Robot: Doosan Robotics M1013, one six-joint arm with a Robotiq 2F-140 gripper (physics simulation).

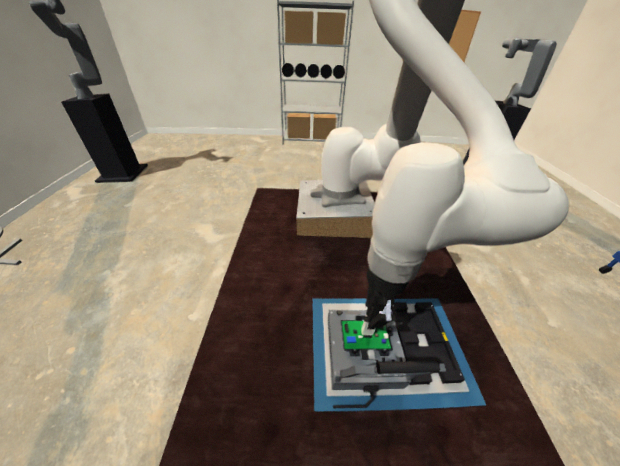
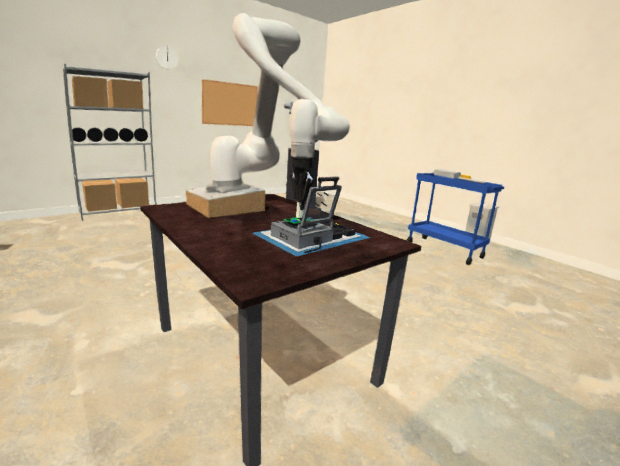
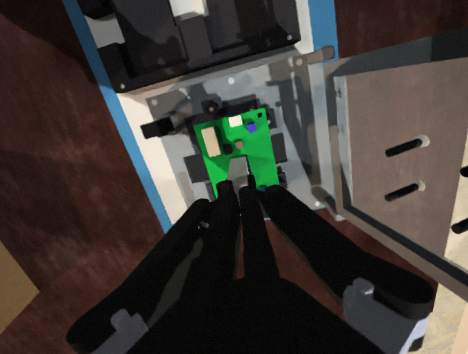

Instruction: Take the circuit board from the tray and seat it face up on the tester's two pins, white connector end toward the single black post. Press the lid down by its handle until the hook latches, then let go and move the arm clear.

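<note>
The green circuit board lies face up on the grey tester. Its white connector points toward the single black post. My gripper is shut and empty, its fingertips right over the board's near end; I cannot tell if they touch it. The tester's lid stands open and upright beside the board, with its black handle on top. The black tray next to the tester holds no board.
Tester and tray sit on a blue-edged mat on the dark table. The arm's pedestal stands at the table's back. A blue cart and a shelf rack stand off the table.
</note>
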